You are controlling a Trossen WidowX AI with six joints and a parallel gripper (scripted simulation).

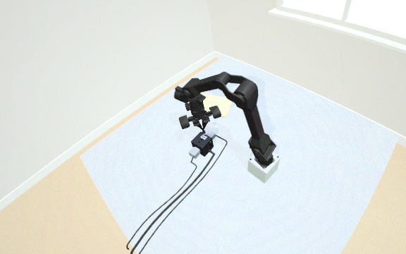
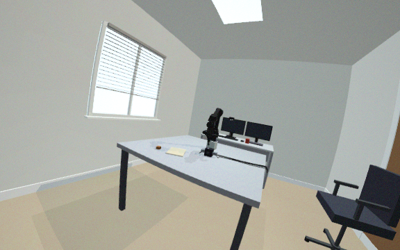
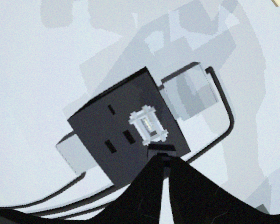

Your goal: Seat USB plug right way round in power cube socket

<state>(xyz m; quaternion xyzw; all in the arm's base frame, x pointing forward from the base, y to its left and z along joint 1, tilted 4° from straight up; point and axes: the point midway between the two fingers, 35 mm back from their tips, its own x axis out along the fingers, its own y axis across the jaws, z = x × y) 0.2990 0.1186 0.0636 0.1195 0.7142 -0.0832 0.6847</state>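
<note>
My gripper tip is now 20 mm above the USB plug. Round my gripper tip: orange object: 350 mm ahead, 330 mm to the right, 120 mm below; then yellow notepad: 230 mm ahead, 190 mm to the right, 130 mm below.
</note>
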